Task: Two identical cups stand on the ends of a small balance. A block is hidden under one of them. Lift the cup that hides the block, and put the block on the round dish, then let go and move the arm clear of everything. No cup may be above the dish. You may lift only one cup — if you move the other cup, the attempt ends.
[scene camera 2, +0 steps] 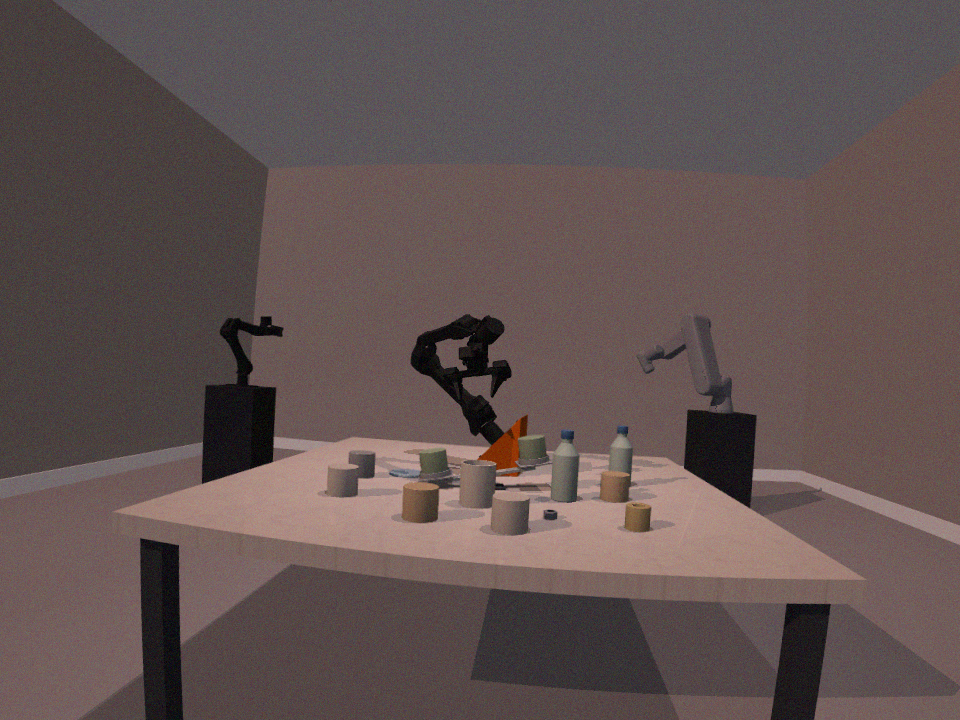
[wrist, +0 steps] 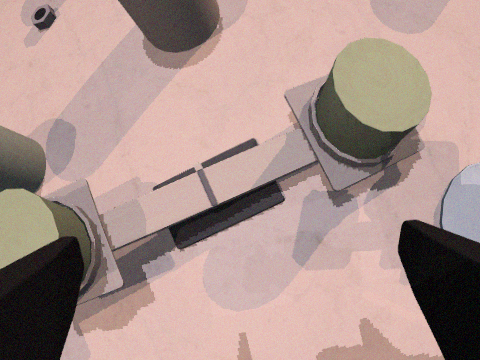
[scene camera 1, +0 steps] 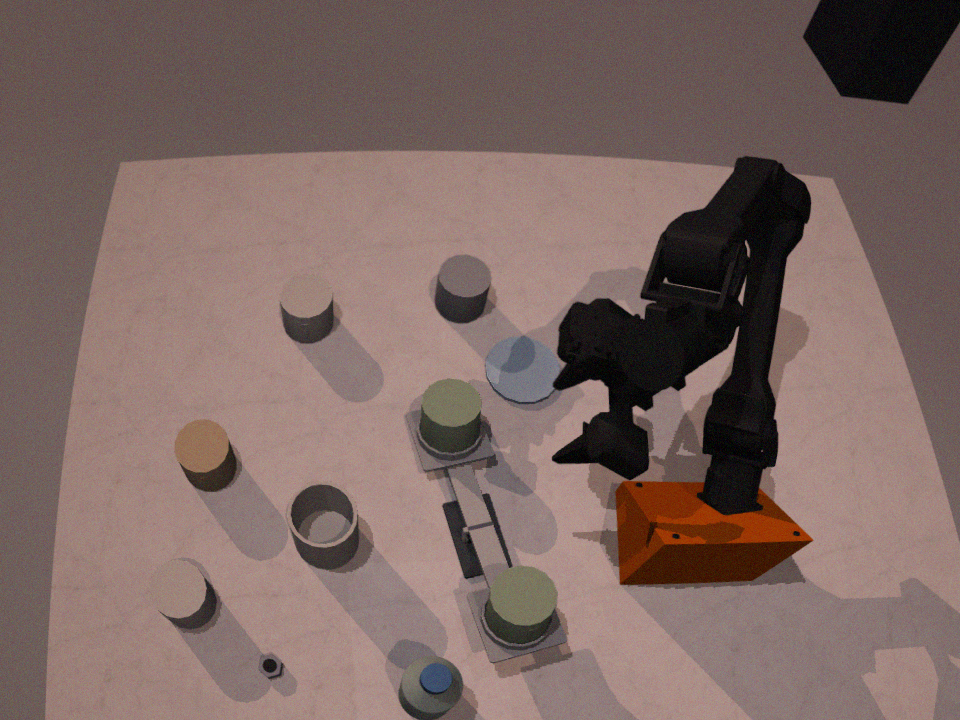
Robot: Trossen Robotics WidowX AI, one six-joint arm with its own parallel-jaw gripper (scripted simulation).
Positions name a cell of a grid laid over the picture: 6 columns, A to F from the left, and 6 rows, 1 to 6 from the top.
Scene:
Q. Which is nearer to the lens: the grey balance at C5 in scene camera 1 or the cup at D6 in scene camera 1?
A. The cup.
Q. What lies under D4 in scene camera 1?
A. My gripper.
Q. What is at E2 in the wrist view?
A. A cup.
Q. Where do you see a cup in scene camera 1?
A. At C4

